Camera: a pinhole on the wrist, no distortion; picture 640 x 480 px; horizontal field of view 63.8 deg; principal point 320.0 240.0 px. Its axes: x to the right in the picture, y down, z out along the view. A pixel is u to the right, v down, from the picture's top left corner.
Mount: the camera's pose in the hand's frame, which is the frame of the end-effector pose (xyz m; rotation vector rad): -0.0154 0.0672 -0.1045 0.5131 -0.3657 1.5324
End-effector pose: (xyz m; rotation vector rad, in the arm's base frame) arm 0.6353 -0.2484 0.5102 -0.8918 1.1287 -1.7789
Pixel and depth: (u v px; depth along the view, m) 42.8 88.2 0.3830
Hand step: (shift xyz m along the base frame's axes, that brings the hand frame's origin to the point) -0.0477 -0.0720 0.3363
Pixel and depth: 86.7 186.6 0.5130
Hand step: 0.0350 -0.0393 0.4514
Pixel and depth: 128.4 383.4 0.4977
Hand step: 0.1492 0.1138 0.3975
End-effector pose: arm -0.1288 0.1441 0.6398 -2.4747 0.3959 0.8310
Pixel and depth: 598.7 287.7 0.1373
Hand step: -0.0596 -0.0181 -0.0476
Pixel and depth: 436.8 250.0 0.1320
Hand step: -0.0245 -0.0059 -0.0206
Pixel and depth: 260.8 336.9 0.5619
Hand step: -0.1004 0.4347 -0.0888
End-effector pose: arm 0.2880 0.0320 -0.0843 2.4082 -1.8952 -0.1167
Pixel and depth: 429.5 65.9 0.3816
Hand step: 0.0686 -0.1337 -0.2562
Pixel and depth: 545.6 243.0 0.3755
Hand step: -0.0345 -0.0244 -0.2975
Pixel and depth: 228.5 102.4 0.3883
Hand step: 0.1972 -0.0754 -0.1982
